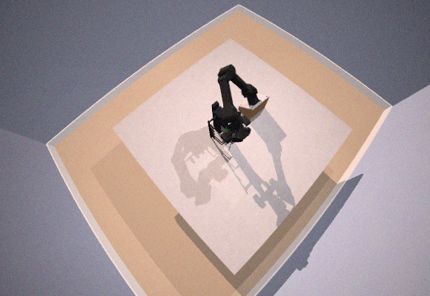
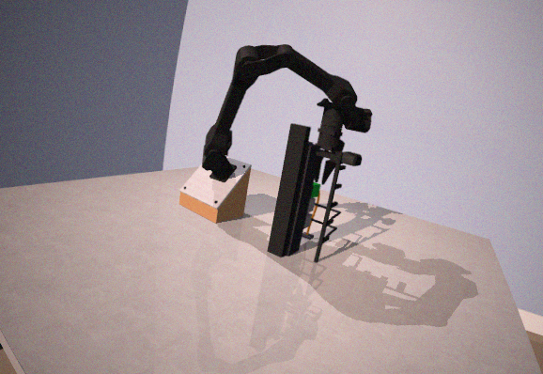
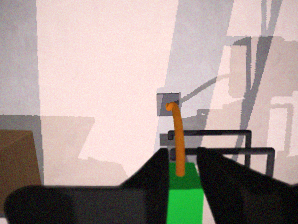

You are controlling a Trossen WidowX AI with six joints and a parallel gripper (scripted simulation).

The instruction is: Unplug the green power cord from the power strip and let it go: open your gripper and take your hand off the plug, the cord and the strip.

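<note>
The green plug is 1 cm ahead of my gripper tip and 6 cm to the right of it.
</note>
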